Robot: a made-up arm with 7 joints.
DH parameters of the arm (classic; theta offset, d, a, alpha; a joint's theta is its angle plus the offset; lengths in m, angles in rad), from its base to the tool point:
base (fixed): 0 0 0 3.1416
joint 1: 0 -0.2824 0 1.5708
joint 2: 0 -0.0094 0 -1.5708
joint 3: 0 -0.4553 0 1.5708
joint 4: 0 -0.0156 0 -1.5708
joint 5: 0 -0.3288 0 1.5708
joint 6: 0 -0.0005 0 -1.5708
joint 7: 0 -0.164 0 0
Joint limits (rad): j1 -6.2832..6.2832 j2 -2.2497..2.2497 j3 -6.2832..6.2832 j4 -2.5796..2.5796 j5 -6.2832..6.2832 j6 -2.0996..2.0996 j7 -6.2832..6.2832
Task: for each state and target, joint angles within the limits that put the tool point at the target. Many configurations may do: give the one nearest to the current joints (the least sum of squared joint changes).
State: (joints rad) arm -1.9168 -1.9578 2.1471 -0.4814 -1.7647 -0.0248 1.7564
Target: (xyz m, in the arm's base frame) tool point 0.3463 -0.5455 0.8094
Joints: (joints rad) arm -2.4133 -1.3215 2.6089 -0.9519 -1.7908 0.2317 1.7564
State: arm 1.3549 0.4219 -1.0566 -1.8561 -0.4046 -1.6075 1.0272
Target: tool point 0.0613 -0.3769 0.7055
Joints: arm 0.4592 0.8546 -0.8124 -1.1469 -0.4144 -1.7231 1.0272
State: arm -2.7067 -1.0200 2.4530 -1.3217 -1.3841 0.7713 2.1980
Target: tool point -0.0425 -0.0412 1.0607
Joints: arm -2.6590 -0.5203 2.7507 -1.1372 -1.3555 0.7448 2.1980
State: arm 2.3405 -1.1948 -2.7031 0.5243 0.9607 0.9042 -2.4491
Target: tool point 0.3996 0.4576 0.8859
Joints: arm 1.9512 -0.6377 -2.6477 0.2912 1.0177 1.0561 -2.4491
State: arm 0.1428 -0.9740 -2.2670 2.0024 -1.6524 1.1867 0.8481
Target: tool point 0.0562 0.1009 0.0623
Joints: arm 0.6044 -1.8381 -2.1914 2.5796 -1.4239 0.7764 0.8481
